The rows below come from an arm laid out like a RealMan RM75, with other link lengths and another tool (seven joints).
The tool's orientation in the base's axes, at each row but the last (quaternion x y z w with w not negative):
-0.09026, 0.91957, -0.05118, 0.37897
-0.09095, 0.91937, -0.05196, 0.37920
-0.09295, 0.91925, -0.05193, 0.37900
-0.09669, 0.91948, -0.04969, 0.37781
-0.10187, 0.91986, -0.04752, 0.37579
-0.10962, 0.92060, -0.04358, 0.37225
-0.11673, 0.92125, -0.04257, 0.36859
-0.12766, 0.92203, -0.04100, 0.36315
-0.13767, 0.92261, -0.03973, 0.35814
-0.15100, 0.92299, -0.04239, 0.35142
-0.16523, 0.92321, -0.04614, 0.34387
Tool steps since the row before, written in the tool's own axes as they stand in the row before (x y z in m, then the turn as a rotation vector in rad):
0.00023, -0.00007, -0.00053, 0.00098, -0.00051, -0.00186
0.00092, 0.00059, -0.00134, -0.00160, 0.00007, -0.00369
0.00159, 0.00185, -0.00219, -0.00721, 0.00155, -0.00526
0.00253, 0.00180, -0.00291, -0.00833, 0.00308, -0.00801
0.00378, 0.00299, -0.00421, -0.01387, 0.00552, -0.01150
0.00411, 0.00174, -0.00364, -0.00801, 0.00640, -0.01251
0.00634, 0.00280, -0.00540, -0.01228, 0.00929, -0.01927
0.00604, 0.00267, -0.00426, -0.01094, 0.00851, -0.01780
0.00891, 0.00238, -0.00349, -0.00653, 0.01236, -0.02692
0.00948, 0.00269, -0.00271, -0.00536, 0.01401, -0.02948
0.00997, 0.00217, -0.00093, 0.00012, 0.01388, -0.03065
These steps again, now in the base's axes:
-0.00053, -0.00010, 0.00023, -0.00193, -0.00065, 0.00072
-0.00166, 0.00042, 0.00022, -0.00150, 0.00050, 0.00370
-0.00290, 0.00153, 0.00015, 0.00109, 0.00316, 0.00842
-0.00406, 0.00127, 0.00004, -0.00028, 0.00495, 0.01088
-0.00604, 0.00212, -0.00007, 0.00077, 0.00860, 0.01675
-0.00570, 0.00072, -0.00044, -0.00418, 0.00808, 0.01337
-0.00868, 0.00111, -0.00079, -0.00638, 0.01188, 0.02065
-0.00770, 0.00090, -0.00131, -0.00616, 0.01080, 0.01882
-0.00917, -0.00032, -0.00362, -0.01627, 0.01302, 0.02205
-0.00917, -0.00044, -0.00449, -0.01920, 0.01415, 0.02292
-0.00827, -0.00134, -0.00590, -0.02381, 0.01215, 0.02044

